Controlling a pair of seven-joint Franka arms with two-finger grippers.
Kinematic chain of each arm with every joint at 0, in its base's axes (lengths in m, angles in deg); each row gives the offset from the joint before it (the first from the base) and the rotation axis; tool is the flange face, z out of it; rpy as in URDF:
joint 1: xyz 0 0 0.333 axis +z
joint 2: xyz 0 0 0 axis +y
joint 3: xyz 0 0 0.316 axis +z
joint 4: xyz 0.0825 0 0 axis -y
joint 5: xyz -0.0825 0 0.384 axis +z
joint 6: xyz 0 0 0 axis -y
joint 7: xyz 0.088 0 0 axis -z
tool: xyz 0 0 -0.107 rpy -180 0 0
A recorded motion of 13 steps. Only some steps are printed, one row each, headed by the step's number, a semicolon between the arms.
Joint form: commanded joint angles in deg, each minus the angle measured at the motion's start. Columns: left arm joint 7, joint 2, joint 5, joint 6, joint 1, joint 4, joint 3; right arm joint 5, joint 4, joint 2, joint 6, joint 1, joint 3, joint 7.
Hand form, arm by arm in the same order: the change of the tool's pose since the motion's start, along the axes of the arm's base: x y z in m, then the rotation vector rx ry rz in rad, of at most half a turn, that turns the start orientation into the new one. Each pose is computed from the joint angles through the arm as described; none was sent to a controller.
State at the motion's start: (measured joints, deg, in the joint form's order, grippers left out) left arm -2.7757 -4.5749 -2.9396 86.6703 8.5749 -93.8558 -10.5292; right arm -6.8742 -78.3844 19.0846 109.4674 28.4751 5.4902 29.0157
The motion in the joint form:
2: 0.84 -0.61 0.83 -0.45 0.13 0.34 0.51; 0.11 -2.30 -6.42 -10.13 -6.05 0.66 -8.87
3: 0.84 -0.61 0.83 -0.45 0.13 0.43 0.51; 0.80 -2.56 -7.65 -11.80 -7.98 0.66 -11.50
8: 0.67 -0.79 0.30 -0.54 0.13 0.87 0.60; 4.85 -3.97 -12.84 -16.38 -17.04 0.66 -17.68
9: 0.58 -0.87 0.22 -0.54 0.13 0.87 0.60; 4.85 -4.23 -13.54 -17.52 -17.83 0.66 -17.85
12: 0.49 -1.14 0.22 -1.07 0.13 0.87 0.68; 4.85 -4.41 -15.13 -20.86 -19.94 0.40 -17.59
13: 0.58 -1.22 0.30 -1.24 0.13 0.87 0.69; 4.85 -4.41 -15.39 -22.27 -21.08 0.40 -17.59
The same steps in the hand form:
2: -0.0036 0.0071 0.0076 0.0148 -0.0095 -0.0035; -0.0076 -0.0764 0.0357 -0.0884 0.0842 0.0428
3: -0.0036 0.0071 0.0083 0.0147 -0.0111 -0.0036; -0.0065 -0.0981 0.0441 -0.0914 0.1006 0.0521
8: -0.0046 0.0067 0.0134 0.0058 -0.0200 0.0006; -0.0065 -0.1922 0.0793 -0.0474 0.1400 0.0007
9: -0.0051 0.0065 0.0141 0.0047 -0.0213 0.0021; -0.0097 -0.2013 0.0825 -0.0517 0.1517 -0.0106
12: -0.0075 0.0070 0.0157 0.0056 -0.0167 0.0048; -0.0176 -0.2276 0.0916 -0.0602 0.1845 -0.0580
13: -0.0083 0.0072 0.0162 0.0071 -0.0152 0.0034; -0.0189 -0.2395 0.0919 -0.0640 0.2044 -0.0784

